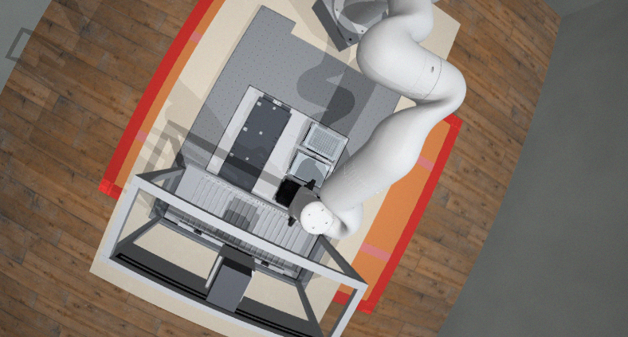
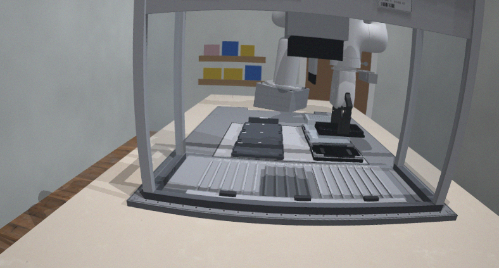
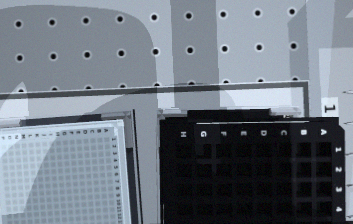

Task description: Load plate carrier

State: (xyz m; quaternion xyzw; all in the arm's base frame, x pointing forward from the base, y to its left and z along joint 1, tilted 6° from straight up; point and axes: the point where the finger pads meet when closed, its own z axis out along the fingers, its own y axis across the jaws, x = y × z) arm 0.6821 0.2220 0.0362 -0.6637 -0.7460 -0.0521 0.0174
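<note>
Now: the nest S3 80 mm below my hand. From my hand the other things lie so: deep-well block C51 (220 mm behind, 50 mm below, 30 mm to the right); plate C16 (110 mm behind, 70 mm below, 20 mm to the right); black plate C15 (10 mm below).
</note>
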